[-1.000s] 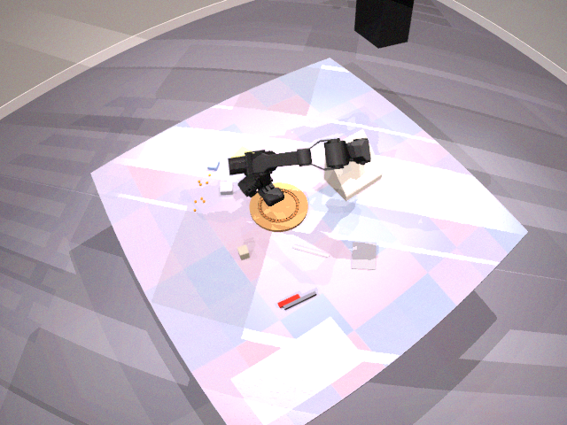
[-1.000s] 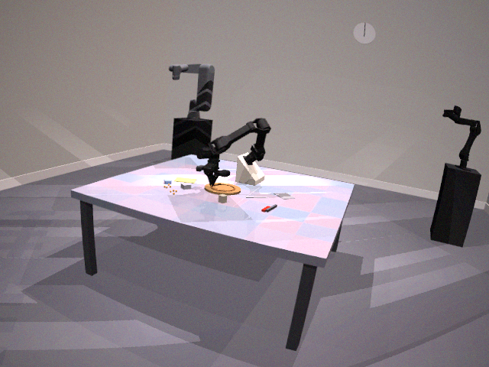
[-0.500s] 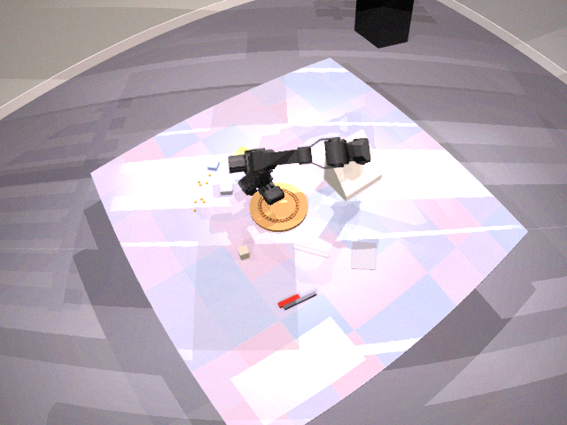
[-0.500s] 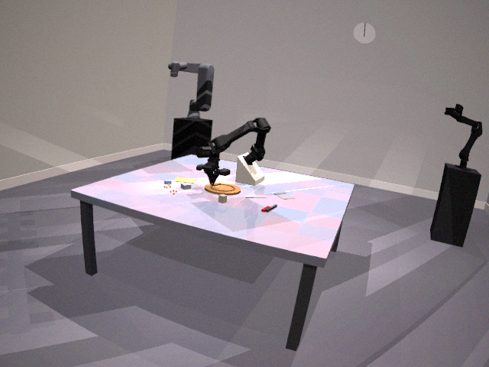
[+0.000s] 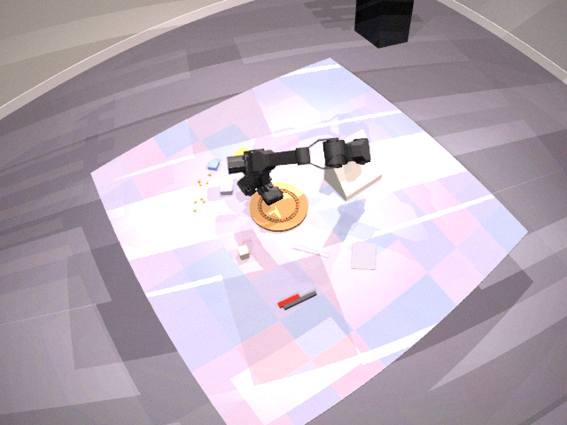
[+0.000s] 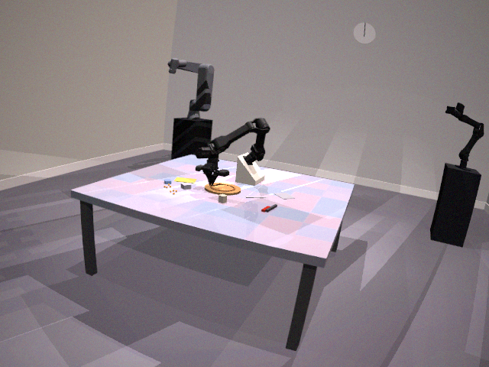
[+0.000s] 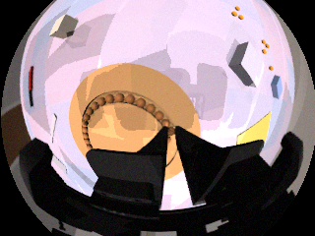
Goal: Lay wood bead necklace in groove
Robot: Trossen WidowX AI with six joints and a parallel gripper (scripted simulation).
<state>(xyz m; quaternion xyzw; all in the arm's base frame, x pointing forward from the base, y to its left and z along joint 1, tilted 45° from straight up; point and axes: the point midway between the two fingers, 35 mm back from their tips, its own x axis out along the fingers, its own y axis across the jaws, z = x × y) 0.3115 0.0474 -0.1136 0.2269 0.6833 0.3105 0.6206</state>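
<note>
My gripper tip is 30 mm past the round bead board, 60 mm to the right of it and 10 mm above it. Also, from my gripper tip: cream cube 150 mm ahead, 170 mm to the left; white block 100 mm ahead, 100 mm to the right; yellow sheet 30 mm behind, 200 mm to the right, 20 mm below.
</note>
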